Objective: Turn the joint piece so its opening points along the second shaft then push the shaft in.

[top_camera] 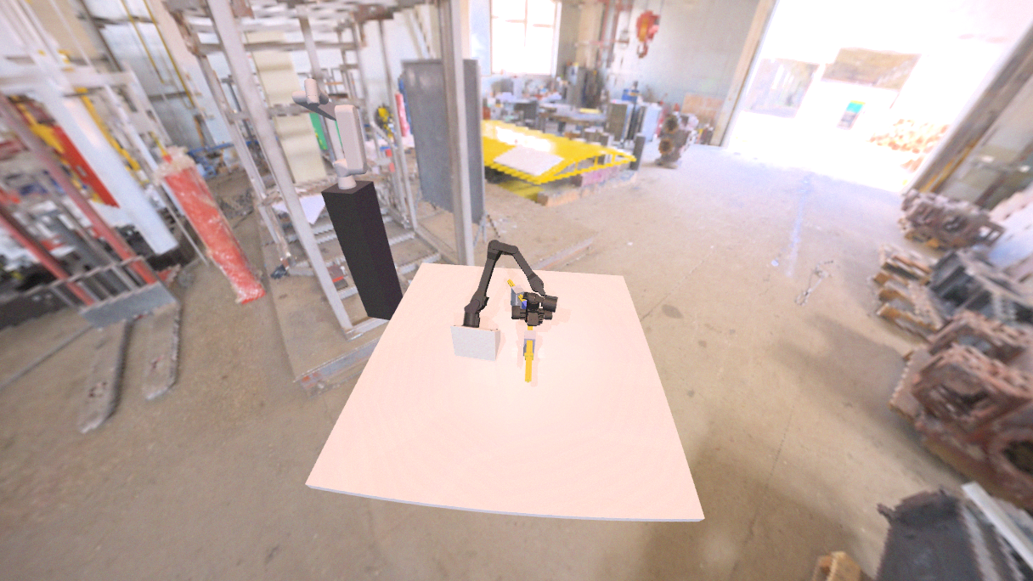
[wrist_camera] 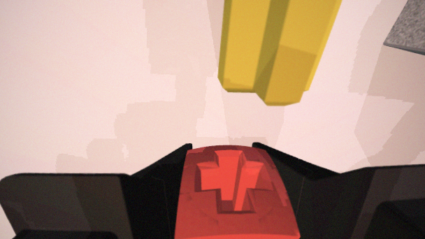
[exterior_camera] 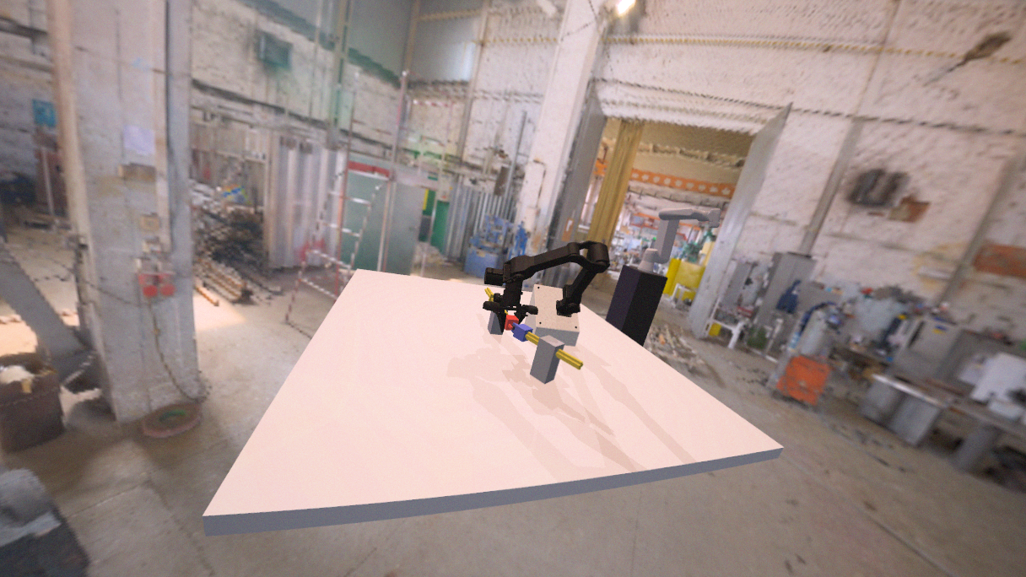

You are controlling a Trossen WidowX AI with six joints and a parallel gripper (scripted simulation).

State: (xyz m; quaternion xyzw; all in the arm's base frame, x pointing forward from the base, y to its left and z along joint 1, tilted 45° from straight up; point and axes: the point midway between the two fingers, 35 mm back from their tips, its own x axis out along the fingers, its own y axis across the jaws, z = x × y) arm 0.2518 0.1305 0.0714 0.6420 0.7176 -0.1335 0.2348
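My gripper tip is now 4 cm below the red square joint piece and 1 cm to the right of it.
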